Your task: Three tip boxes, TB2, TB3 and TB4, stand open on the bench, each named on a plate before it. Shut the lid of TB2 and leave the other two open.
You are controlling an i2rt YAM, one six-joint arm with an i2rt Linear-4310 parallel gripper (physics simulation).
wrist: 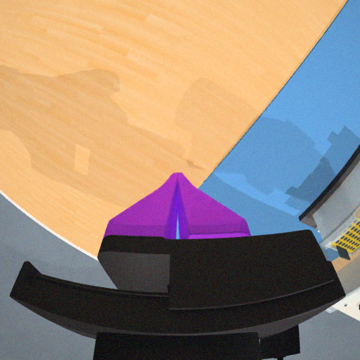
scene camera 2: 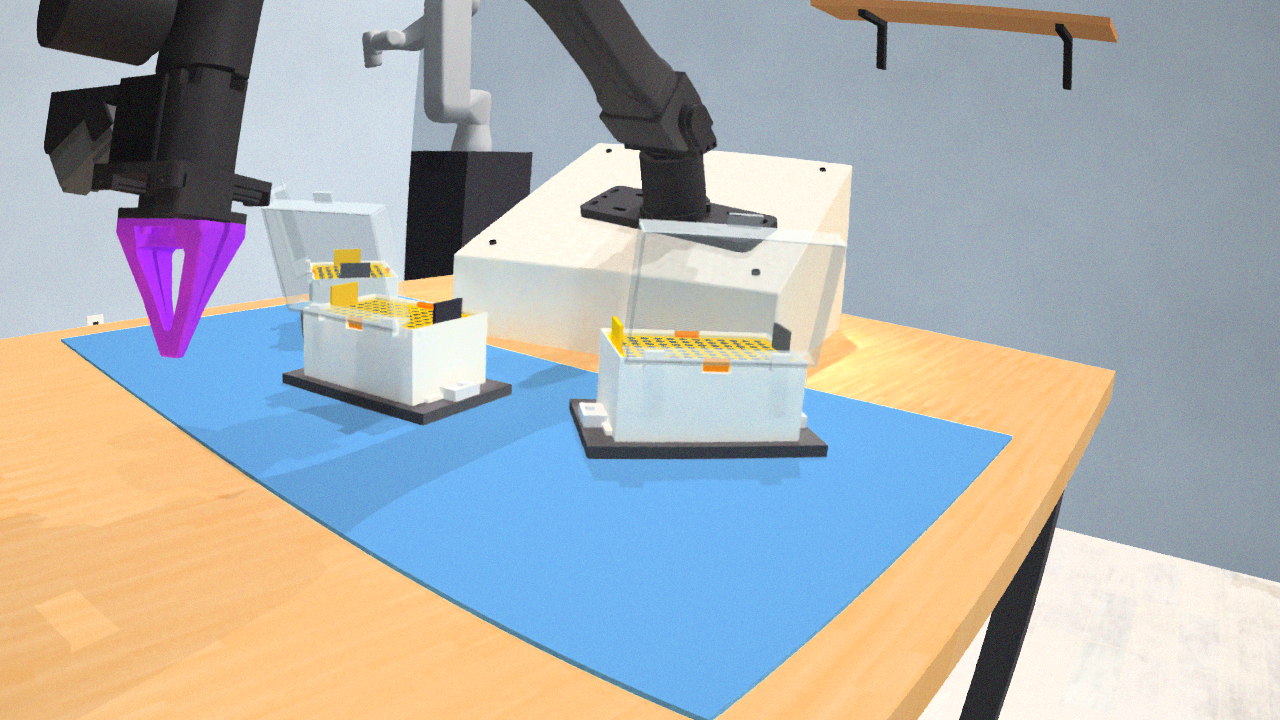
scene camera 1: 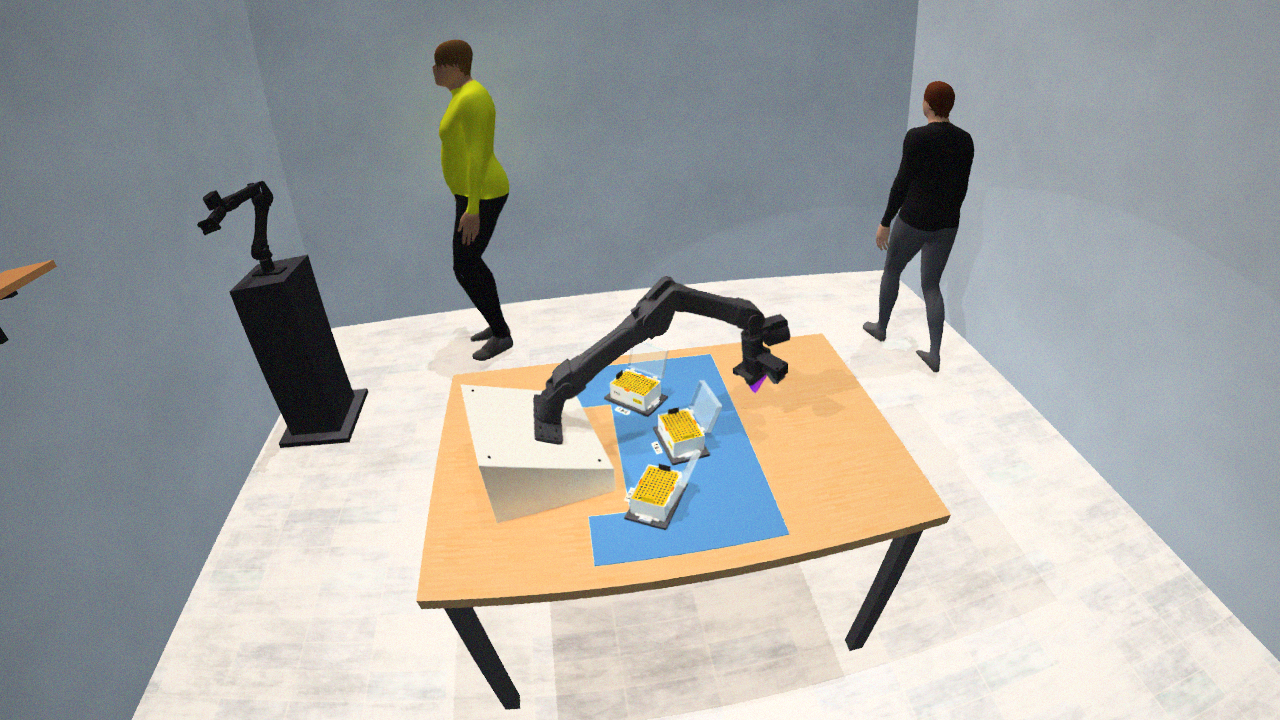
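Observation:
Three white tip boxes with yellow racks stand with clear lids raised: the far box, the middle box and the near box. Their name plates are too small to read, so I cannot tell which is TB2. The near box's lid stands up clearly; at the left in scene camera 2, lid outlines overlap. My gripper is shut and empty, its purple fingers pointing down above the bench, apart from the boxes. Part of one box shows in the wrist view.
The boxes stand on a blue mat on the wooden table. My arm's white pedestal stands behind the boxes. Two people stand beyond the table.

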